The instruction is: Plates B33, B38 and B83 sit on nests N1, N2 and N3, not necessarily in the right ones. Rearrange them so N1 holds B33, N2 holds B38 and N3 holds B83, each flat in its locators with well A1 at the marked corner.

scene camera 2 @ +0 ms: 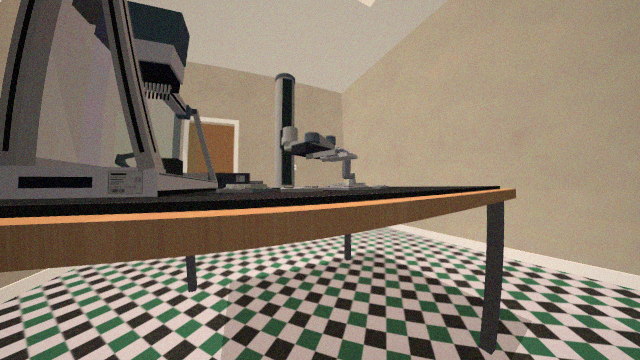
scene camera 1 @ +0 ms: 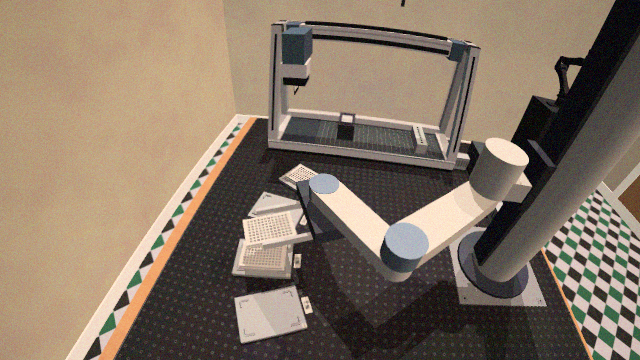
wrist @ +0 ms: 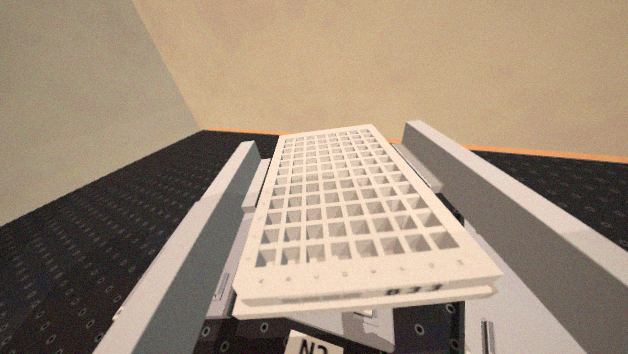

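Where they show: gripper, between the fingertips: point(scene camera 2: 343, 154) point(scene camera 1: 259, 228) point(wrist: 329, 144); arm's base, origin of its link: point(scene camera 1: 491, 264).
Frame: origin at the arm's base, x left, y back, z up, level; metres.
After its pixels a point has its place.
Observation:
My gripper point(scene camera 1: 257, 230) @(z 0.152, x 0.074, y -0.706 m) point(wrist: 329, 144) @(z 0.152, x 0.074, y -0.706 m) is shut on plate B33 point(scene camera 1: 270, 228) @(z 0.145, x 0.063, y -0.681 m) point(wrist: 350, 200) @(z 0.141, x 0.050, y -0.670 m), its label just legible and its lettered edge facing the wrist. The plate is level, raised above and slightly behind nest N2 point(scene camera 1: 237, 270) @(z 0.025, x 0.136, y -0.770 m) in scene camera 1. N2 bears another plate point(scene camera 1: 264, 260) @(z 0.038, x 0.095, y -0.701 m), mostly hidden in the wrist view. Front nest N1 point(scene camera 1: 270, 315) @(z 0.025, x 0.242, y -0.648 m) is bare. Nest N3 point(scene camera 1: 270, 201) @(z 0.025, x -0.141, y -0.750 m), behind N2, shows no plate and is partly covered by the gripper. A third plate point(scene camera 1: 301, 173) @(z 0.037, x -0.291, y -0.673 m) lies on a support at the back. The lower plates' labels and A1 corners are not readable.
A gantry machine point(scene camera 1: 360, 157) @(z 0.028, x -0.449, y -0.457 m) point(scene camera 2: 30, 175) @(z 0.054, x -0.653, y -0.850 m) stands at the table's back. The arm's column point(scene camera 1: 565, 175) @(z 0.414, x 0.054, y -0.051 m) point(scene camera 2: 285, 110) @(z 0.589, x -0.012, y -0.077 m) is on the right in scene camera 1. A small second arm point(scene camera 1: 563, 80) point(scene camera 2: 348, 169) stands beyond it. Small label tags point(scene camera 1: 306, 305) point(wrist: 312, 345) sit beside the nests.

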